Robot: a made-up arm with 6 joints.
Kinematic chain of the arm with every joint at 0, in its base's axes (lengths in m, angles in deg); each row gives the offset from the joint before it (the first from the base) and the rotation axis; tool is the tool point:
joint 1: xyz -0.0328 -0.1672 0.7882 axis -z
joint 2: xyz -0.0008 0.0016 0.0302 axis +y
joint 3: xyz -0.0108 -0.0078 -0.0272 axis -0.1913 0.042 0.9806
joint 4: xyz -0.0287 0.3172 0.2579 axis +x
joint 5: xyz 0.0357 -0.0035 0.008 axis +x
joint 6: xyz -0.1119 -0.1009 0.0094 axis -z
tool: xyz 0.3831 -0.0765 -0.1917
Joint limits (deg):
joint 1: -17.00..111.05
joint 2: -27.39..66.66
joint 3: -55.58..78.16
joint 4: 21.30..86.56
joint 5: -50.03..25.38
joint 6: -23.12..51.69
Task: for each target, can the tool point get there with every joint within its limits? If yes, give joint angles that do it. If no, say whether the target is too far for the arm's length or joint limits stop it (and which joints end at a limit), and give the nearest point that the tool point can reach.
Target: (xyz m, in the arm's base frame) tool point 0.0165 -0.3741 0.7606
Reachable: yes | joints 78.33 -18.33 -29.20 40.82 -6.67 34.90
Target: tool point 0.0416 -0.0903 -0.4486
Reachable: no: too far | nearest point 0.1678 0.0402 0.3035 | short by 0.774 m
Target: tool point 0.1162 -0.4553 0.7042
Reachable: yes | joints 86.53 6.04 -23.78 53.61 -6.34 17.34
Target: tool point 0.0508 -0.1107 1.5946
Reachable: no: joint limits stop it (at a limit: joint 1, joint 2, joint 4, joint 5, joint 6) | nearest point 0.2407 -0.0661 1.3561 | short by 0.308 m
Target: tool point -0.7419 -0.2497 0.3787
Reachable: no: joint limits stop it (at a limit: joint 1, joint 3, joint 4, joint 5, joint 6) | nearest point -0.6118 -0.1603 0.4730 | short by 0.184 m
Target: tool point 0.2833 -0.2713 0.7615
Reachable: yes | joints 43.59 -18.45 -27.68 51.54 3.45 31.79
